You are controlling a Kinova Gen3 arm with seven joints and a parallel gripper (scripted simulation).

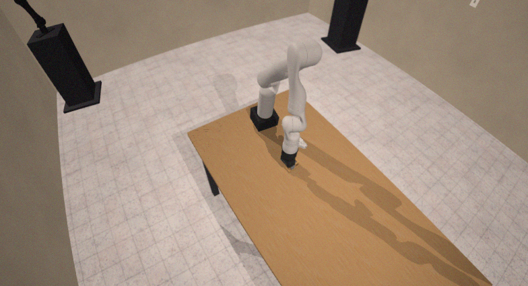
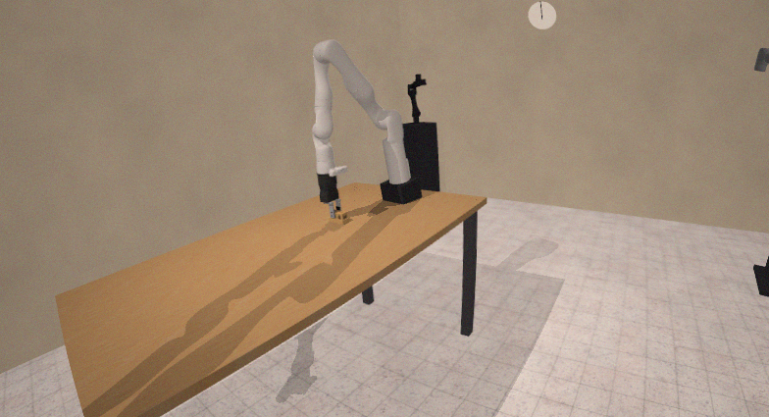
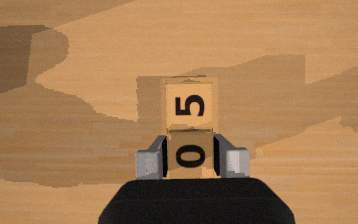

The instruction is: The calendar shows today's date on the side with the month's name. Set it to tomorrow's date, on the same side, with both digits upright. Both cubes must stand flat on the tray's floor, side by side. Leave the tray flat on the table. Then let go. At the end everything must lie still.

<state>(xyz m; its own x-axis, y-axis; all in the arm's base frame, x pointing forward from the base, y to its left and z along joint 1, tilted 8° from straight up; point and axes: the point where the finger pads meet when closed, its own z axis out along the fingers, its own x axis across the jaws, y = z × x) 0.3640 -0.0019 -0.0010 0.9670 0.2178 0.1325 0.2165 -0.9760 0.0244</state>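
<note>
Right now the wooden date cube is 10 mm below my hand. Round my hand: wooden tray: 10 mm to the left, 30 mm below.
</note>
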